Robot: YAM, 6 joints.
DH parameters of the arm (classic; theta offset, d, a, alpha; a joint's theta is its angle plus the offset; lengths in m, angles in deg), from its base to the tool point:
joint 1: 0 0.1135 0.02 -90
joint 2: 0 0 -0.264 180
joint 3: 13.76 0 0.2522 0
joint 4: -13.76 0 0.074 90
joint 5: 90 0 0 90
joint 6: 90 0.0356 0 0
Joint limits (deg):
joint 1: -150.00..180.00
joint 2: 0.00..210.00
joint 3: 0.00..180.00
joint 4: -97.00..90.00
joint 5: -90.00..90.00
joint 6: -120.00..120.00
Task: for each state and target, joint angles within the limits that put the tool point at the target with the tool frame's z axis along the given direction. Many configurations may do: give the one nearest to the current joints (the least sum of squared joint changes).
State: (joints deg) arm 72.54 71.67 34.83 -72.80 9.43 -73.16
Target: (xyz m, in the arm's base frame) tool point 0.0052 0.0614 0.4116 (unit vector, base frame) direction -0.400 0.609 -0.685
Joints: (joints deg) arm 63.92 48.19 83.58 -96.94 -38.83 -73.16
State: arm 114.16 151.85 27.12 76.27 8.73 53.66
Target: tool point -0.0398 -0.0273 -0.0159 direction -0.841 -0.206 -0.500
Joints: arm 63.73 185.94 0.12 47.73 -41.53 53.66
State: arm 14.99 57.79 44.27 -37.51 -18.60 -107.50
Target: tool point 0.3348 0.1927 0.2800 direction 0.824 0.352 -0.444
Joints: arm 30.53 94.52 69.84 -1.87 6.63 -107.50
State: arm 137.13 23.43 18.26 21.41 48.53 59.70
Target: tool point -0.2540 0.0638 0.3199 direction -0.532 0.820 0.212
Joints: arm 171.62 68.95 38.93 48.19 47.19 59.70
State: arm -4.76 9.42 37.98 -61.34 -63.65 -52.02
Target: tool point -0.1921 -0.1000 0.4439 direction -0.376 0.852 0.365
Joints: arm 36.10 0.11 79.19 -17.58 -65.47 -52.02
